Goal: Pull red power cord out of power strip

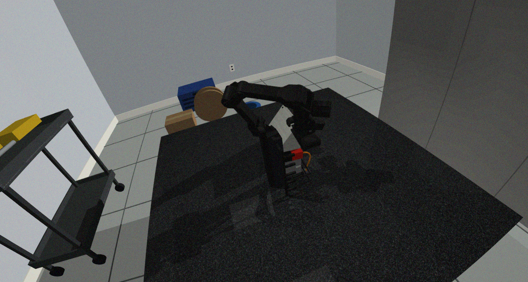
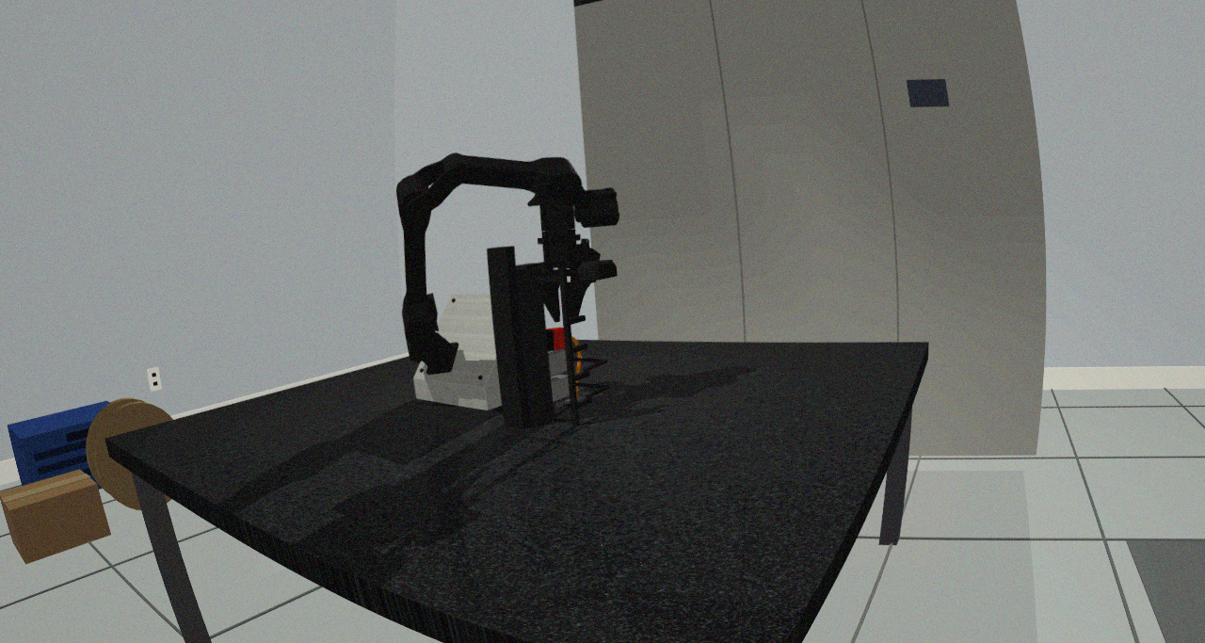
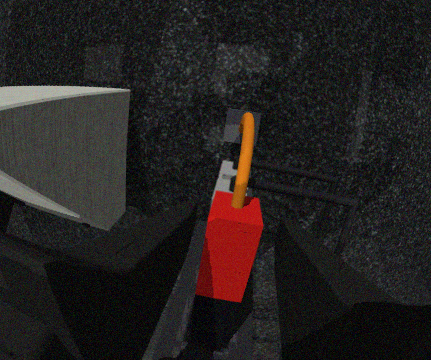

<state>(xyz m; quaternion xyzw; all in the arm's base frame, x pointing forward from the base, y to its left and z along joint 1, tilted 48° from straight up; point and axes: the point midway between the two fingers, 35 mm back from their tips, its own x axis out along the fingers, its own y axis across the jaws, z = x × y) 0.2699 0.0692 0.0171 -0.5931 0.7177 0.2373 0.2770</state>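
The red plug lies 50 mm to the right of my gripper tip and 10 mm below it. Also, from my gripper tip: black power strip 20 mm behind, 130 mm to the right, 20 mm below.
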